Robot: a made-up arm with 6 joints.
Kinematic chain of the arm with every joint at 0, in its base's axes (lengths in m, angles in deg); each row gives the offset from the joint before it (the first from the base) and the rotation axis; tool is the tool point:
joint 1: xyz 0 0 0.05 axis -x
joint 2: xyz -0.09 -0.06 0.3 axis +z
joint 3: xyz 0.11 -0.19 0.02 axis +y
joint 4: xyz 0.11 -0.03 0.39 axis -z
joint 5: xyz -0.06 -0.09 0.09 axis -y
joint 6: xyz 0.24 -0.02 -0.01 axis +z
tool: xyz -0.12 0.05 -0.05
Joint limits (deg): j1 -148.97..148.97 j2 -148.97..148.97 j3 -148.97..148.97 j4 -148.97..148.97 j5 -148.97..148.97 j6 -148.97..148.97
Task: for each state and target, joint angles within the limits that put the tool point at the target. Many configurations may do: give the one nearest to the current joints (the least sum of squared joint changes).
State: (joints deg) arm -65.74 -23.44 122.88 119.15 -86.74 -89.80
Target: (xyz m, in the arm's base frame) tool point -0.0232 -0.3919 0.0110
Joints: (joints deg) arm -29.23 -32.48 113.58 118.86 -68.44 -103.17
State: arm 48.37 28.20 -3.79 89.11 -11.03 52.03
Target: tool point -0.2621 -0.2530 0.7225
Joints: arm 11.87 5.88 -36.34 88.45 -1.27 64.13
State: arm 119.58 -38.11 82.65 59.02 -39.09 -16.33
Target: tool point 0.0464 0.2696 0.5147
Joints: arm 105.14 -43.06 103.44 57.98 -40.16 -24.08
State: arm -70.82 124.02 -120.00 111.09 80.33 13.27
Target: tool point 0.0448 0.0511 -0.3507
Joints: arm -85.53 85.69 -134.25 120.73 91.75 23.69
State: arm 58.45 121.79 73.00 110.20 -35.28 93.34
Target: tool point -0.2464 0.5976 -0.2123
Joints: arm 75.85 136.75 80.16 109.69 -23.70 90.71
